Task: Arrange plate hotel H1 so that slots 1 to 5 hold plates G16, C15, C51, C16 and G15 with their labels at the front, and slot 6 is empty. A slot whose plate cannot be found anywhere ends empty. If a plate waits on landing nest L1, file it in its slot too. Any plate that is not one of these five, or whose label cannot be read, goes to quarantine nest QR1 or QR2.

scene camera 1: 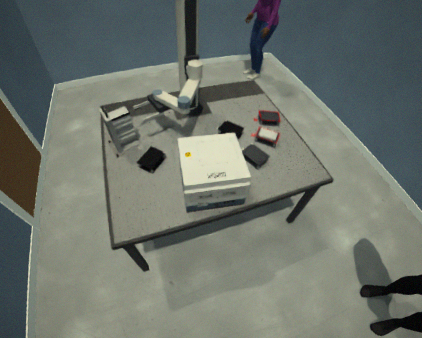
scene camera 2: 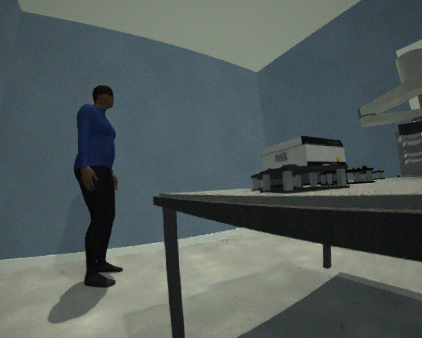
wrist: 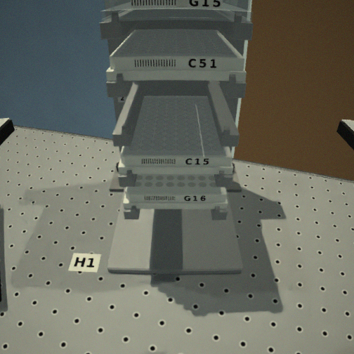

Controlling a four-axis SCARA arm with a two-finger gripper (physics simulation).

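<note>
Plate hotel H1 (scene camera 1: pixel 114 134) (scene camera 2: pixel 401 157) (wrist: pixel 127 250) stands at the table's left end. In the wrist view, plate G16 (wrist: pixel 175 198) is in the lowest slot, C15 (wrist: pixel 175 161) above it, then a pair of bare rails, then C51 (wrist: pixel 175 63) and G15 (wrist: pixel 175 3). All four labels face front. A white-topped plate (scene camera 1: pixel 119 113) lies at the top of the hotel; its label is not readable now. My gripper (scene camera 1: pixel 138 114) (wrist: pixel 175 101) is open and empty, in front of the hotel and apart from it.
A big white instrument (scene camera 1: pixel 212 160) (scene camera 2: pixel 325 152) stands mid-table. Black nests (scene camera 1: pixel 151 159) (scene camera 1: pixel 231 129) and a grey one (scene camera 1: pixel 256 156) stand around it. Two red-edged nests are at the right: one dark inside (scene camera 1: pixel 269 117), one bearing a white plate (scene camera 1: pixel 268 134). People stand off the table.
</note>
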